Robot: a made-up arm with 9 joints. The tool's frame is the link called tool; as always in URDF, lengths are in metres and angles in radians. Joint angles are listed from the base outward.
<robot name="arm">
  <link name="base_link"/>
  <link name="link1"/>
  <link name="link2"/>
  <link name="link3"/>
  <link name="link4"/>
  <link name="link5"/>
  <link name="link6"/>
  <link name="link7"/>
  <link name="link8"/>
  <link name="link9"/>
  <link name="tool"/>
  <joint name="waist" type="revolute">
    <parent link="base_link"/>
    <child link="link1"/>
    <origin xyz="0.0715 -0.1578 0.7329" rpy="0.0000 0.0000 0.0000"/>
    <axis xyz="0 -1 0"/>
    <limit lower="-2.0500" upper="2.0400"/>
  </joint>
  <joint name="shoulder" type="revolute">
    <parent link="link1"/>
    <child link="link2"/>
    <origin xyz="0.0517 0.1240 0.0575" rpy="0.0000 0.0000 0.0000"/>
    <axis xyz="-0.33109 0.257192 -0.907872"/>
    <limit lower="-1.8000" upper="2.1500"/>
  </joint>
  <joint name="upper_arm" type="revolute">
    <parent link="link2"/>
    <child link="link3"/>
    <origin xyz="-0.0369 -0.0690 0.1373" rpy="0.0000 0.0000 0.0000"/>
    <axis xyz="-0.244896 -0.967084 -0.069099"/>
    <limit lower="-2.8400" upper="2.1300"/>
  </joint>
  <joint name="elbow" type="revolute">
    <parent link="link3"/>
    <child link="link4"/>
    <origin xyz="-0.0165 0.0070 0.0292" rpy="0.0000 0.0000 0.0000"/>
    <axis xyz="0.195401 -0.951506 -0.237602"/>
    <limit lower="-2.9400" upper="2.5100"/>
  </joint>
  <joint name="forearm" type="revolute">
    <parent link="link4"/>
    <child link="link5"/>
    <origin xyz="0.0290 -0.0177 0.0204" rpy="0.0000 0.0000 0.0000"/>
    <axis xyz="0 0 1"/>
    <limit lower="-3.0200" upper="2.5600"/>
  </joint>
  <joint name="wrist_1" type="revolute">
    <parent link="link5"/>
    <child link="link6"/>
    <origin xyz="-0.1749 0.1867 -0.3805" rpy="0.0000 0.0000 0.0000"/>
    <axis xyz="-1 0 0"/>
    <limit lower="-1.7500" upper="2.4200"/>
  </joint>
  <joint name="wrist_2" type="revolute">
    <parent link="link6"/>
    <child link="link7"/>
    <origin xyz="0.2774 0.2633 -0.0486" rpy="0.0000 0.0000 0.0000"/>
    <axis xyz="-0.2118 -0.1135 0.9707"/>
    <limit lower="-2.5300" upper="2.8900"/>
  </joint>
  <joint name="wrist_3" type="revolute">
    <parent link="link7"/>
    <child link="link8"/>
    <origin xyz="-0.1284 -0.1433 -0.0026" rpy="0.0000 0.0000 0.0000"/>
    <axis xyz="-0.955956 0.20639 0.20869"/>
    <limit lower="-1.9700" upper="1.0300"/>
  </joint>
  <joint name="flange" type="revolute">
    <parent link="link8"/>
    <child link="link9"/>
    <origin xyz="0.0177 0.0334 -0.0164" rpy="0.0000 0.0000 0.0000"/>
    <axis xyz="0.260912 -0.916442 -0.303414"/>
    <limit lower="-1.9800" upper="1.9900"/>
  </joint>
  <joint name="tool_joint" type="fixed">
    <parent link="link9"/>
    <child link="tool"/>
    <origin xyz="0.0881 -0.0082 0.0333" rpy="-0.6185 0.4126 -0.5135"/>
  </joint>
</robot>
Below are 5 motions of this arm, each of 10 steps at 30 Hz.
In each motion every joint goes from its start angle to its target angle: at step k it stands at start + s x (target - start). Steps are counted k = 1, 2, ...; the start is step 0. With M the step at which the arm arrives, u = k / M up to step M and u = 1 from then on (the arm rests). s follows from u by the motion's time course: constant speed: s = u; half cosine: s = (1 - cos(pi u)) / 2; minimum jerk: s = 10 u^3 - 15 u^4 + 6 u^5.
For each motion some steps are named. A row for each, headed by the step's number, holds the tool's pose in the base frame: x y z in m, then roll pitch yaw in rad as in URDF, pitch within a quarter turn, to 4 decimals.
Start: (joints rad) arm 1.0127 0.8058 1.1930 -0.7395 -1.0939 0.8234 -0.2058 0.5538 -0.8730
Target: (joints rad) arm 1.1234 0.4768 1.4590 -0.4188 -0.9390 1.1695 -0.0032 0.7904 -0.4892
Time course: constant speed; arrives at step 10
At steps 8, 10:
8: 0.1760 -0.4859 1.0222 -1.1942 0.5503 -3.0511
10: 0.1432 -0.4618 1.0897 -1.0864 0.5137 -2.9864

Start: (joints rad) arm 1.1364 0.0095 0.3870 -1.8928 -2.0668 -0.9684 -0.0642 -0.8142 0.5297
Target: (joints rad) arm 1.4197 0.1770 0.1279 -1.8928 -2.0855 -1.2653 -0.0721 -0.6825 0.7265
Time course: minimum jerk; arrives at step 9
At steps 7, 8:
7: -0.0534 -0.3145 0.4864 1.7205 0.3458 -2.1386
8: -0.0550 -0.3088 0.4811 1.7320 0.3608 -2.1357

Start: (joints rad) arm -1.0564 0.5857 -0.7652 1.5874 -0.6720 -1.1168 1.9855 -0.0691 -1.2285
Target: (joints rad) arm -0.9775 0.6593 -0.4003 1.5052 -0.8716 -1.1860 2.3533 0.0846 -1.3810
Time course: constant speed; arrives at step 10
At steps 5, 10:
5: 0.6573 -0.3487 0.7180 -2.2903 -0.1426 -0.5825
10: 0.6815 -0.3316 0.8411 -2.4945 -0.4641 -0.5011

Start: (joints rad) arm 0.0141 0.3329 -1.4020 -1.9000 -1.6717 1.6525 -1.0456 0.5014 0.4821
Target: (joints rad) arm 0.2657 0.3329 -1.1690 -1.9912 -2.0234 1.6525 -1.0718 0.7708 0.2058
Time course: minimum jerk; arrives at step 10
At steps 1, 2, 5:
1: -0.1541 -0.4021 1.4252 -2.3406 0.9510 1.1539
2: -0.1647 -0.4040 1.4199 -2.4222 0.9450 1.1180
5: -0.2485 -0.4192 1.3700 -3.0970 0.8352 0.8555

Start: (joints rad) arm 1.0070 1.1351 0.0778 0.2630 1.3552 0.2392 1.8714 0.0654 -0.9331
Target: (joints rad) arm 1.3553 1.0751 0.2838 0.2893 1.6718 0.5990 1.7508 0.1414 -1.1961
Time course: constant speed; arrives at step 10
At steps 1, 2, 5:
1: 0.4172 0.1701 0.5175 3.0534 0.1564 0.0534
2: 0.4264 0.1487 0.5186 2.9676 0.0943 0.0256
5: 0.4534 0.0811 0.5341 2.7224 -0.1081 -0.0323

